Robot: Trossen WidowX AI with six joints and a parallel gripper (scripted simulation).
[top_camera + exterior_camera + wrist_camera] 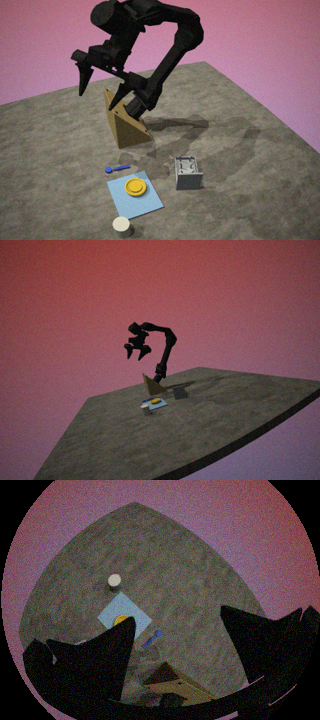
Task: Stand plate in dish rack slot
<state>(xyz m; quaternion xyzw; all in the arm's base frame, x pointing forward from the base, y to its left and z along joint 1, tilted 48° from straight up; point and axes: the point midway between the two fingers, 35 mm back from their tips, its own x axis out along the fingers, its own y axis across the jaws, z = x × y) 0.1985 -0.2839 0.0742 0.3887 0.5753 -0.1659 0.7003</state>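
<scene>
My gripper tip is now 7 cm short of the yellow plate, 6 cm to the right of it and 28 cm above it. Also, from my gripper tip: cream cup 19 cm ahead, 2 cm to the right, 27 cm below; then blue spoon 4 cm behind, 3 cm to the left, 29 cm below; then light blue mat 8 cm ahead, 5 cm to the left, 30 cm below.
</scene>
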